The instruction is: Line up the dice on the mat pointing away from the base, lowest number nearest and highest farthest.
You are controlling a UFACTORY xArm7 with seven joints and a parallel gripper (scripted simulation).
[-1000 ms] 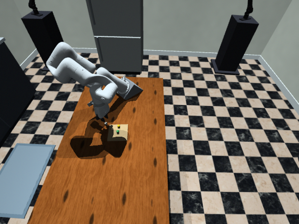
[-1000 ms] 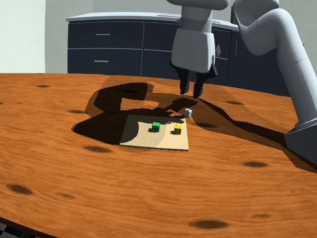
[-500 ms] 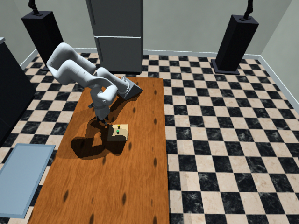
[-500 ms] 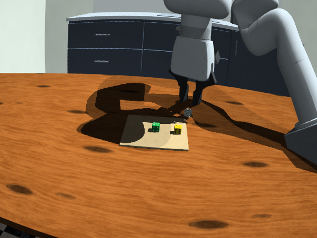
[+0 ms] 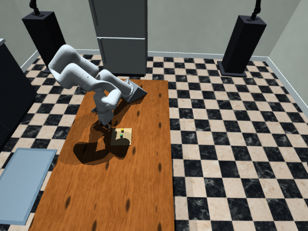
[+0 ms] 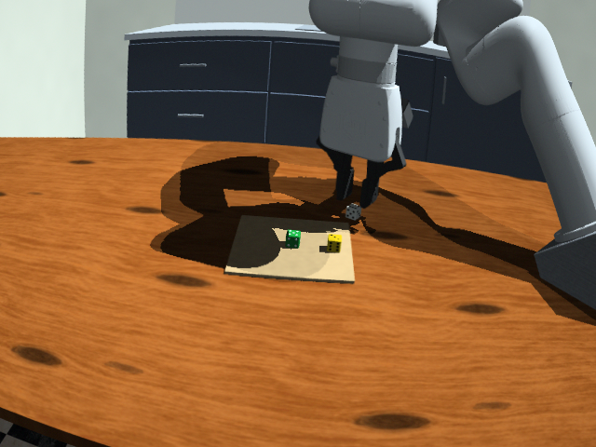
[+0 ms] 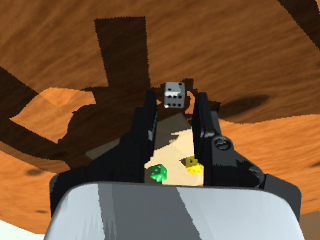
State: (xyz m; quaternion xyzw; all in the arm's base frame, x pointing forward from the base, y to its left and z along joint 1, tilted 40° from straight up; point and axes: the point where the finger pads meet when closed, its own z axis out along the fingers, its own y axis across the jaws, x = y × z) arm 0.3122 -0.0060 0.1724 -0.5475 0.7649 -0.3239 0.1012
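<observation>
Right now my hand is 40 mm above the white die. From my hand the other things lie so: yellow die (100 mm to the left, 30 mm below, 20 mm ahead); then tan mat (100 mm to the left, 70 mm ahead, 40 mm below); then green die (100 mm to the left, 70 mm ahead, 30 mm below).
</observation>
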